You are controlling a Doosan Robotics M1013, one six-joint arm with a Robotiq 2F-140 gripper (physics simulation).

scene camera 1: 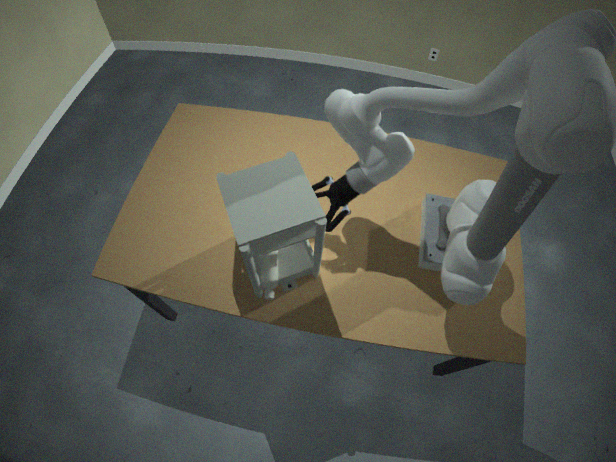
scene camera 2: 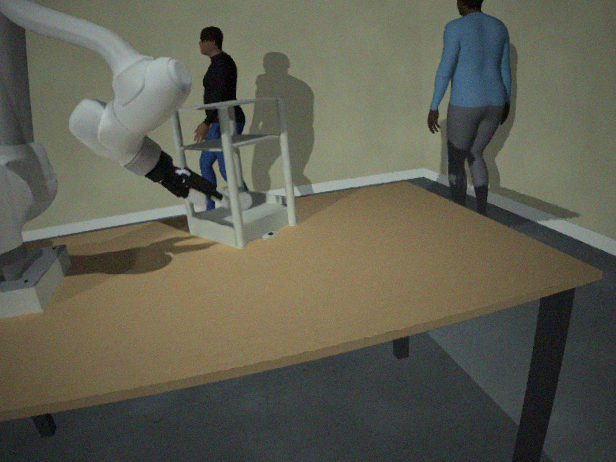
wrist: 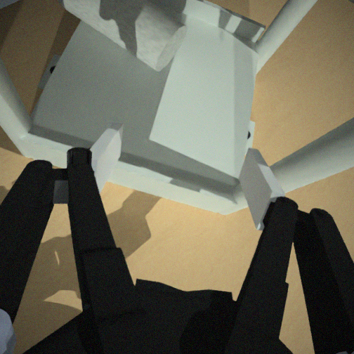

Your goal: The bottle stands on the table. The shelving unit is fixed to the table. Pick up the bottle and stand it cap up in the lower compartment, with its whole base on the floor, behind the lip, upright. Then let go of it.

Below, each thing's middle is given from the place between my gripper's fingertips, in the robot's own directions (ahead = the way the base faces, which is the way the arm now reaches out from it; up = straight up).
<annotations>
My hand is 80 mm to the right of the shelving unit (scene camera 1: pixel 272 206), 80 mm below it and 70 mm short of it.
</annotations>
